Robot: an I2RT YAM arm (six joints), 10 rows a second.
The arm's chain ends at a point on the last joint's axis. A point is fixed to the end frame.
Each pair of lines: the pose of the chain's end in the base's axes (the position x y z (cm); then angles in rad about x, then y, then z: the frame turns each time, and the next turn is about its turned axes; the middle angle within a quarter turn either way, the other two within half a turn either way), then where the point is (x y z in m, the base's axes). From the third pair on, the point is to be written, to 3 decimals.
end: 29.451, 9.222, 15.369, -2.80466, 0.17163, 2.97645
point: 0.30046 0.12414 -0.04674
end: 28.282, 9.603, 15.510, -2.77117, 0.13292, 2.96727
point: 0.28137 0.13442 -0.04428
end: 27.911, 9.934, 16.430, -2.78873, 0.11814, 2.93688
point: 0.276 0.133 -0.036
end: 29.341, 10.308, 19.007, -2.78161, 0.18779, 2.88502
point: 0.306 0.137 -0.010
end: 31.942, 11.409, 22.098, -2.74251, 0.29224, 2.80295
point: 0.356 0.153 0.025
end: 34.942, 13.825, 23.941, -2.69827, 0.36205, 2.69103
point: 0.404 0.182 0.049
